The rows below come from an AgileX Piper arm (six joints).
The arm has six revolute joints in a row. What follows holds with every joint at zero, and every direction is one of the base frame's.
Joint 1 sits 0.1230 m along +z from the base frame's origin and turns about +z.
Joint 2 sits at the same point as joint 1 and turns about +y.
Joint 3 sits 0.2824 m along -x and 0.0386 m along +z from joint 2 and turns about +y.
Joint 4 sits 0.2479 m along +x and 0.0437 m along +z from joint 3 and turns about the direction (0.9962, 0, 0.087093).
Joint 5 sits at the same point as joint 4 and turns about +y.
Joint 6 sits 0.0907 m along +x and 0.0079 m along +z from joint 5 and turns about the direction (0.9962, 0, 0.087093).
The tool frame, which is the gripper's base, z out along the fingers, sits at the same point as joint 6; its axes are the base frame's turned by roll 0.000, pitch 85.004 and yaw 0.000 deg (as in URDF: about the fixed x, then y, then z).
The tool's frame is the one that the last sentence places.
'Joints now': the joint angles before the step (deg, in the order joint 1, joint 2, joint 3, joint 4, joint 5, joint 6). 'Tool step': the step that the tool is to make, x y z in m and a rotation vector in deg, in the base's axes. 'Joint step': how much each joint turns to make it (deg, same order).
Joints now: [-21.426, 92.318, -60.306, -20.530, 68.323, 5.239]
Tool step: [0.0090, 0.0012, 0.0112, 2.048, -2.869, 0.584]
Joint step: [-0.004, -0.002, -3.099, 3.233, 0.531, -2.240]
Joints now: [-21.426, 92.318, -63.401, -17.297, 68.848, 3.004]
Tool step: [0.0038, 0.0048, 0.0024, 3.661, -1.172, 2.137]
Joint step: [0.009, 0.006, -0.940, 4.084, 0.223, -3.928]
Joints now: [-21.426, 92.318, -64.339, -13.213, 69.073, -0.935]
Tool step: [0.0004, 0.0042, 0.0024, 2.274, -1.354, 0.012]
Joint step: [-0.003, -0.552, -0.102, 2.803, 0.011, -1.118]
